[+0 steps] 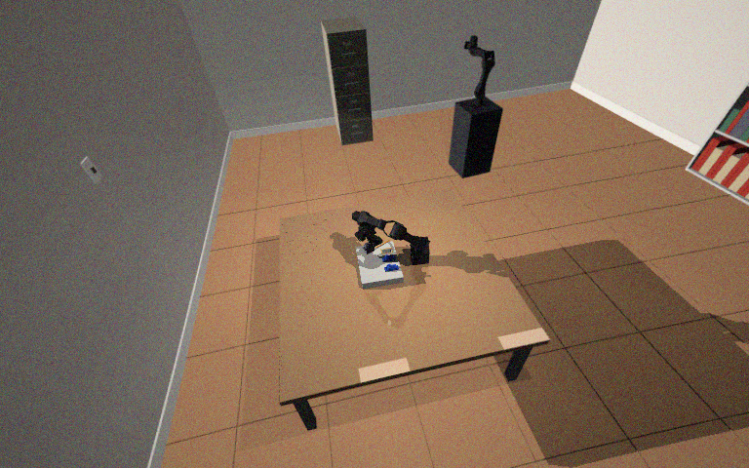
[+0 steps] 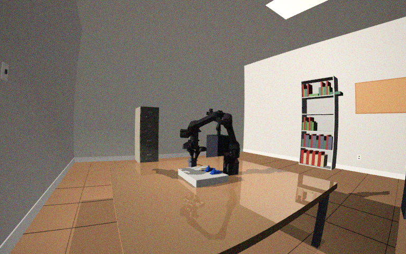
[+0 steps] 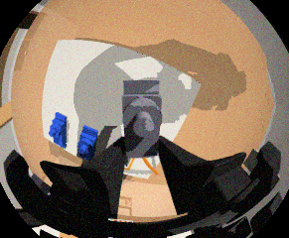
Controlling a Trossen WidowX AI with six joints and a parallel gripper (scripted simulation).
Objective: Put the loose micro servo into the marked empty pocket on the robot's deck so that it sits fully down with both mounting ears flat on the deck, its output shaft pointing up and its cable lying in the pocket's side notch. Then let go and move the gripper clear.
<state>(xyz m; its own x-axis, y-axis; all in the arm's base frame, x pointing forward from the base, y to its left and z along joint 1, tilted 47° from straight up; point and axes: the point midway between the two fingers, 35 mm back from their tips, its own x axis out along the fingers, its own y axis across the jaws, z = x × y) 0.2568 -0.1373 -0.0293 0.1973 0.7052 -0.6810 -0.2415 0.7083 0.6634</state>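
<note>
Right now the robot deck is 10 cm below my gripper tip, 7 cm to the left of it and 2 cm ahead of it.
</note>
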